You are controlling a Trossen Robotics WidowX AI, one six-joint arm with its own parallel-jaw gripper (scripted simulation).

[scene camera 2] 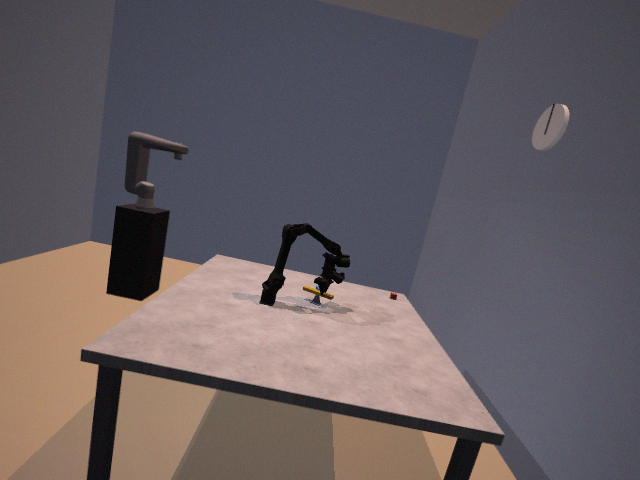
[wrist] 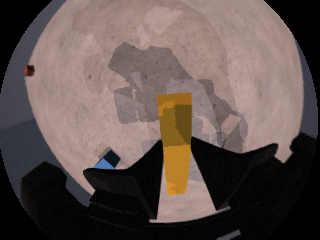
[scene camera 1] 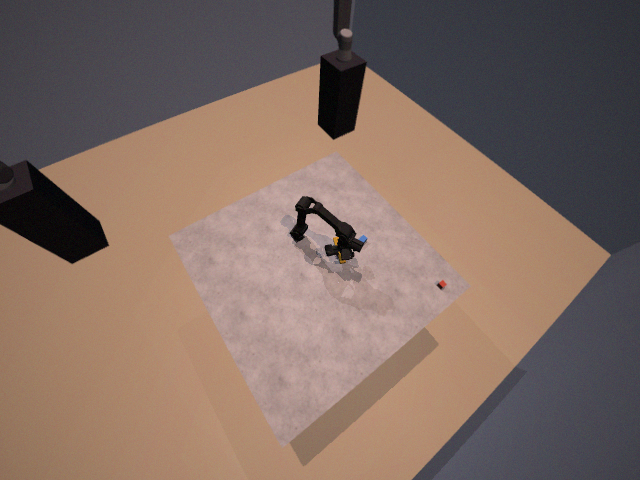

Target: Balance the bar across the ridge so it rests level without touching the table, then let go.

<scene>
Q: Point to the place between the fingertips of the gripper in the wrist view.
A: At 176, 141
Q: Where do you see a yellow bar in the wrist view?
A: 175, 111
</scene>
